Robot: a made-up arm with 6 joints. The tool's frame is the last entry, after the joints.
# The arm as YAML. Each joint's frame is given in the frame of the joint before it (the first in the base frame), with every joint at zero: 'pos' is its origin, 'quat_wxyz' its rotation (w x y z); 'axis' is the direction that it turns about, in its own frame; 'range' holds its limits. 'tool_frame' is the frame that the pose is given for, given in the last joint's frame.
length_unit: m
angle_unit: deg
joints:
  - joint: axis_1
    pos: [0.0, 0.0, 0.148]
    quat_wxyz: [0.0, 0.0, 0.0, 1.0]
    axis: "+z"
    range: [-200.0, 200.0]
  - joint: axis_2
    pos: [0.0, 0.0, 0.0]
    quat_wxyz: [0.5, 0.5, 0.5, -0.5]
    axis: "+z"
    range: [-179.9, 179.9]
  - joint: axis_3
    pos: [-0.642, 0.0, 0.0]
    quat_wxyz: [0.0, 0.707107, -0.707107, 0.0]
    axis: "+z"
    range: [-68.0, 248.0]
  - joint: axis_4
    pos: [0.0, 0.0, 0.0]
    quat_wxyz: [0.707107, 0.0, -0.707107, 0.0]
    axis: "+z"
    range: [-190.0, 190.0]
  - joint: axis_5
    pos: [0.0, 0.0, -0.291]
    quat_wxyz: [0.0, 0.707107, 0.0, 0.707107]
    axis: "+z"
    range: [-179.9, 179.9]
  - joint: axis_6
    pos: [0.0, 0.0, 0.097]
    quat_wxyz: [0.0, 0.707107, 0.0, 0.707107]
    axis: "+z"
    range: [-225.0, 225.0]
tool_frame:
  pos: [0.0, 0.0, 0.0]
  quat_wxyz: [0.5, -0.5, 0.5, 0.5]
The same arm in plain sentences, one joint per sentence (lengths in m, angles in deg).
The arm has six revolute joints in a row. What follows holds with every joint at zero, and every direction is one of the base frame's.
The first joint sits 0.1480 m along +z from the base frame's origin and rotates about +z, from -200.00 to 200.00 deg.
The second joint sits at the same point as the first joint and rotates about +y, from -179.90 to 179.90 deg.
The third joint sits 0.6420 m along +z from the second joint and rotates about -y, from -68.00 to 248.00 deg.
The fourth joint sits at the same point as the third joint and rotates about -x, from -190.00 to 190.00 deg.
The fifth joint sits 0.2910 m along +x from the fourth joint and rotates about -y, from -179.90 to 179.90 deg.
The sixth joint sits 0.0970 m along -y from the fifth joint and rotates about -x, from -225.00 to 225.00 deg.
The tool frame, which is the frame that the pose is given for, sits at the same point as the sixth joint; its axes are parallel to the base frame's.

